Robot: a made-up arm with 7 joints.
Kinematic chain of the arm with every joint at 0, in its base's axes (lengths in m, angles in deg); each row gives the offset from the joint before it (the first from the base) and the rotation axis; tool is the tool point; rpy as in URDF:
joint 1: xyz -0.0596 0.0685 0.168 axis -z
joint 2: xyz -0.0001 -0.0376 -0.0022 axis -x
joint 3: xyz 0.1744 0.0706 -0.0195 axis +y
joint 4: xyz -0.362 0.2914 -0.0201 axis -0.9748 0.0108 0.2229
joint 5: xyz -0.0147 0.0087 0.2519 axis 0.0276 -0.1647 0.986
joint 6: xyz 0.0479 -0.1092 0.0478 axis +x
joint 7: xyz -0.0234 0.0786 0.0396 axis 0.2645 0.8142 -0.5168
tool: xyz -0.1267 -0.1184 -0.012 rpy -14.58 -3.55 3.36
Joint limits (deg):
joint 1: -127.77..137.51
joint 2: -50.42..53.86
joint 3: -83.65..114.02
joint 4: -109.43..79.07
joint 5: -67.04..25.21
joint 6: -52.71..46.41
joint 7: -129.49..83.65
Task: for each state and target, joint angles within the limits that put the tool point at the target. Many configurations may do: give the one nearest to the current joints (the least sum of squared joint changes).
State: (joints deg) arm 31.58 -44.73 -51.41 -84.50 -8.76 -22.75 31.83
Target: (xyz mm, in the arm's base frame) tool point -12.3 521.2 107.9
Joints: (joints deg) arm 59.87 -50.42 -53.41 -39.82 -23.23 -32.64 37.51
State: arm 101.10 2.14 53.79 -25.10 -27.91 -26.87 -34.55
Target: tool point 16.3 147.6 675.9
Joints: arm 97.43 -3.39 38.48 -26.91 -35.39 -25.34 -30.22
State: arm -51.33 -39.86 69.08 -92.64 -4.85 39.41 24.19
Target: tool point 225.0 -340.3 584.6
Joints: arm -30.69 -50.42 85.82 -94.44 -19.15 39.37 43.98
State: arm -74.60 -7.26 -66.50 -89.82 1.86 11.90 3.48
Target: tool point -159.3 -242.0 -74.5
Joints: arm -79.47 -9.82 -27.63 -63.29 1.87 8.86 5.97
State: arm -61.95 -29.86 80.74 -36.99 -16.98 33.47 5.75
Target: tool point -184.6 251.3 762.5
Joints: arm -78.25 0.30 62.79 -22.40 -31.99 34.69 8.35
